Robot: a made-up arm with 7 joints.
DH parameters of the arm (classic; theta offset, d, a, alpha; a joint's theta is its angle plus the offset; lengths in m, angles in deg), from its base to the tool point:
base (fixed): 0 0 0 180
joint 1: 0 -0.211 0 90
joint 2: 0 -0.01 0 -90
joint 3: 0 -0.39 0 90
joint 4: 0 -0.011 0 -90
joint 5: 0 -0.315 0 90
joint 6: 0 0 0 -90
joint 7: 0 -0.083 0 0
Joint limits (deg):
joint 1: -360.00..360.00
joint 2: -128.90..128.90
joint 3: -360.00..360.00
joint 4: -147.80..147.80
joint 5: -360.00..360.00
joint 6: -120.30..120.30
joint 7: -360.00..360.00
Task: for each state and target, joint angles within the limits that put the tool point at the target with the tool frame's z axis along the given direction. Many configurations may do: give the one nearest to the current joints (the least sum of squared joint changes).
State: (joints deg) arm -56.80 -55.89 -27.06 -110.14 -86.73 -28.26 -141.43
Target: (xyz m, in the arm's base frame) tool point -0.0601 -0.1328 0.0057 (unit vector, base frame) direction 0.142 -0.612 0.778
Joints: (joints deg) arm -74.70 -72.67 5.74 -142.73 -84.83 13.90 -141.43
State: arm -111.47 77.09 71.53 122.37 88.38 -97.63 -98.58
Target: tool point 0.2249 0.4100 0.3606 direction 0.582 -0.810 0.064
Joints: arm -94.69 45.94 67.11 99.66 56.43 -108.47 -98.58
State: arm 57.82 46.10 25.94 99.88 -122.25 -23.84 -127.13
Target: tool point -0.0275 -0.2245 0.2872 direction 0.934 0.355 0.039
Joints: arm 40.33 17.35 34.90 147.33 -89.18 -77.05 -127.13
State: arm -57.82 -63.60 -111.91 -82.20 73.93 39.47 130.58
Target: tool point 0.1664 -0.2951 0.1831 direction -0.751 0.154 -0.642
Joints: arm -55.76 -99.68 -75.21 -130.36 86.73 48.22 130.58
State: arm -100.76 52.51 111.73 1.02 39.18 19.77 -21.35
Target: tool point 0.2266 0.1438 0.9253 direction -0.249 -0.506 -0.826
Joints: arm -69.77 17.53 99.37 28.82 32.89 -32.49 -21.35
